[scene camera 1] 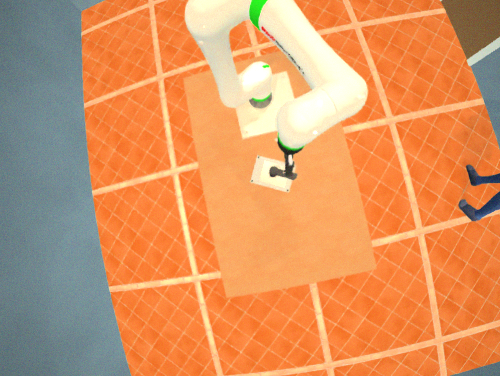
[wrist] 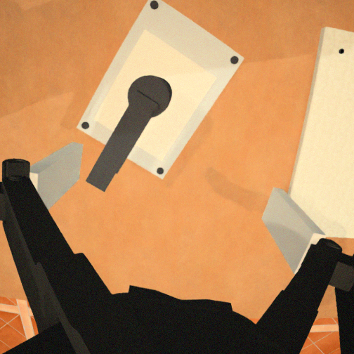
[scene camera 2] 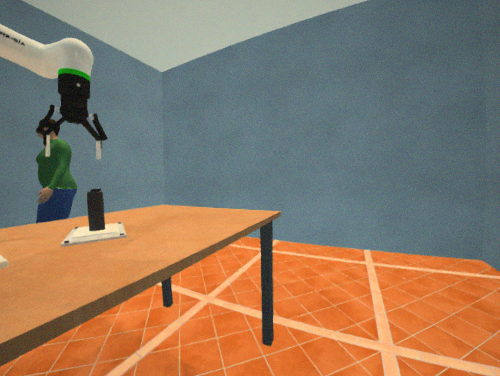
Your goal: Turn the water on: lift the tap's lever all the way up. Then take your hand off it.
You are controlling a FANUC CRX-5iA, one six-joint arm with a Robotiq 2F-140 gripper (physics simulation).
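Pixels of known places: gripper, fingertip midpoint: (scene camera 2: 75, 157); arm's base at its link origin: (scene camera 1: 260, 97).
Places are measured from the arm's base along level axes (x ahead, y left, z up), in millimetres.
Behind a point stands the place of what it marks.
Observation:
The black tap (scene camera 1: 274, 171) {x 491, y -46, z 141 mm} (scene camera 2: 96, 211) {x 473, y -68, z 66 mm} (wrist: 161, 95) stands upright on a white base plate (scene camera 1: 261, 162) {x 399, y -96, z -7 mm} (scene camera 2: 117, 233) {x 493, y -150, z -6 mm} (wrist: 192, 52). In the wrist view its dark lever (wrist: 120, 145) runs from the round top down to the left, overlapping the spout below it, so the lever's exact tilt cannot be told. In scene camera 2 the lever and spout are largely hidden behind the tap's column. My gripper (scene camera 1: 289, 163) {x 448, y 7, z 253 mm} (scene camera 2: 73, 150) {x 448, y 7, z 253 mm} (wrist: 176, 183) is open and empty, pointing down. It hangs above the tap's height, its fingers apart from the tap.
The wooden table (scene camera 1: 300, 240) {x 904, y 15, z -15 mm} (scene camera 2: 200, 225) {x 730, y -307, z -15 mm} (wrist: 200, 240) bears the tap. The arm's white mounting plate (scene camera 1: 246, 127) {x 165, y -131, z 0 mm} (wrist: 320, 140) lies beyond the right finger in the wrist view. A person in a green top (scene camera 2: 62, 162) stands behind the table; their legs (scene camera 1: 487, 202) show at the right.

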